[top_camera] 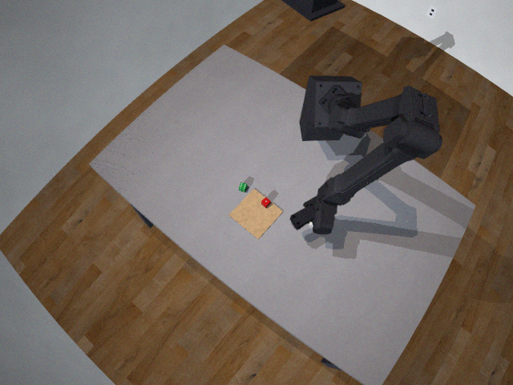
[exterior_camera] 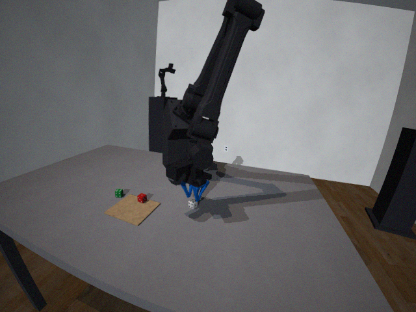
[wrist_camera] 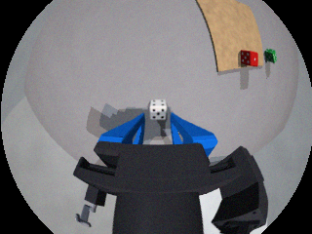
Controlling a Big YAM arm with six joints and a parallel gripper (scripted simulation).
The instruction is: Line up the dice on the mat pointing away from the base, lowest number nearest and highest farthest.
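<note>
Now: the white die 3 cm below my hand. The rest, counted from my hand: tan mat (14 cm ahead, 16 cm to the right, 4 cm below); then red die (9 cm ahead, 17 cm to the right, 3 cm below); then green die (12 cm ahead, 27 cm to the right, 3 cm below).
</note>
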